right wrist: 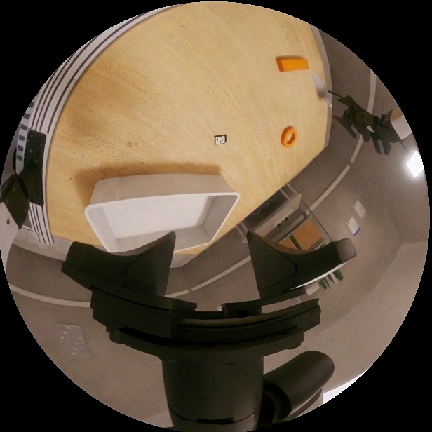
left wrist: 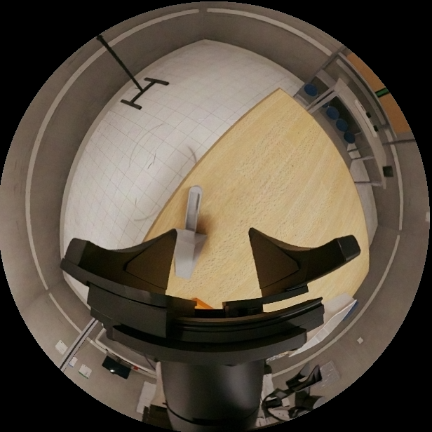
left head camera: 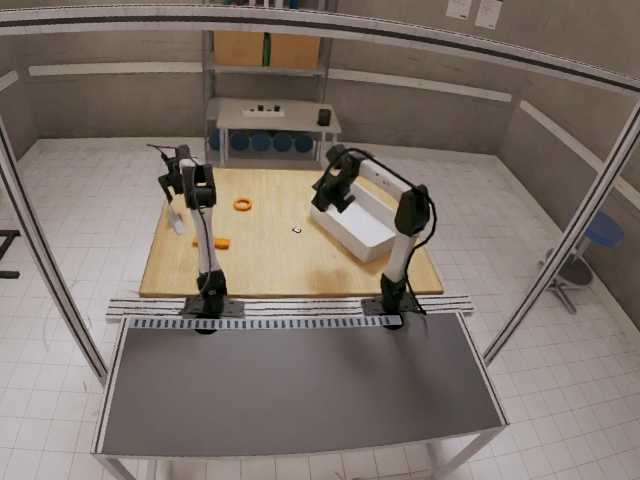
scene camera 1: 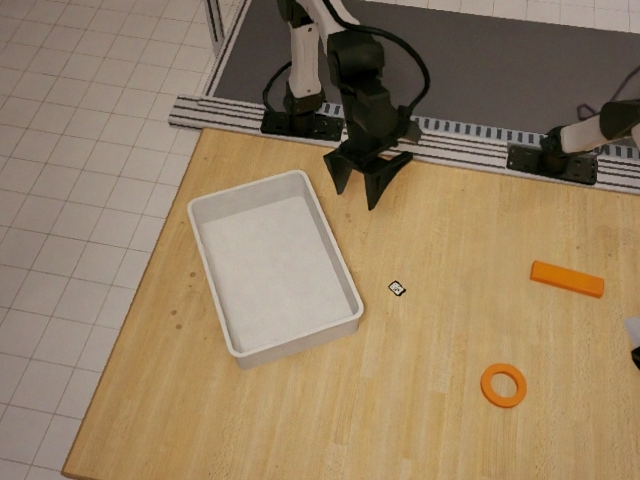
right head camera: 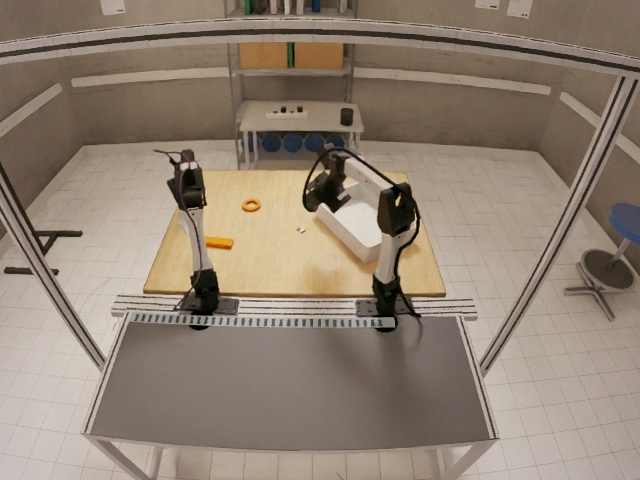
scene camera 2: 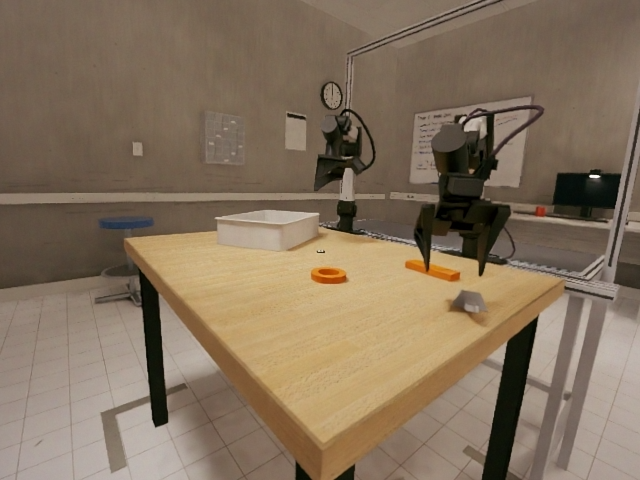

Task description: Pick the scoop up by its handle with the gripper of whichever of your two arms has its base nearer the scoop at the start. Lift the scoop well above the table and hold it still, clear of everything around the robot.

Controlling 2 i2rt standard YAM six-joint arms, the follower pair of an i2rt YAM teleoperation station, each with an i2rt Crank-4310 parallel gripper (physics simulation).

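Places are measured from the left arm's base along level axes (x ahead, y left, z up), in millimetres.
Pixels of known places: left gripper, fingertip midpoint: (left head camera: 178,199) (scene camera 2: 454,273); right gripper, fingertip midpoint: (scene camera 1: 355,201) (scene camera 2: 315,185); left arm's base, origin of the base link: (left head camera: 214,308) (scene camera 1: 550,166) (right head camera: 210,305) (scene camera 2: 471,258); right arm's base, origin of the base link: (left head camera: 388,306) (scene camera 1: 302,127) (right head camera: 384,307) (scene camera 2: 345,231).
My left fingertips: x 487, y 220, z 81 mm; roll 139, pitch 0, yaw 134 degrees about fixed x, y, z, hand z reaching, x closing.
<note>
Ahead of a thing's pixels: the offset from my left fingertips to its top centre.
The grey scoop {dy +8, dx -54, dz -38 mm} (left head camera: 176,223) (scene camera 1: 634,331) (scene camera 2: 469,300) (left wrist: 186,256) (right wrist: 321,88) lies on the wooden table near its left edge in the left head camera. Its channelled handle points away from the left arm's base and its blade towards it. My left gripper (scene camera 2: 454,271) (left wrist: 212,229) is open and empty above the table. In the left wrist view the scoop shows beyond the fingertips, close to the left one, with the handle reaching farther out; the fingers are apart from it. My right gripper (scene camera 1: 355,200) (right wrist: 210,232) is open and empty, high above the table beside the white bin.
An orange bar {dy -167, dx -183, dz -52 mm} (left head camera: 221,242) (scene camera 1: 567,279) (scene camera 2: 443,272) lies near the scoop's blade. An orange ring {dy -263, dx +76, dz -56 mm} (scene camera 1: 486,388) (scene camera 2: 328,280) lies farther out. A white bin {dy -752, dx -30, dz +18 mm} (left head camera: 338,239) (scene camera 1: 305,349) (scene camera 2: 248,235) stands on the right arm's side. A small marker tile {dy -497, dx -71, dz -70 mm} (scene camera 1: 397,288) lies between.
</note>
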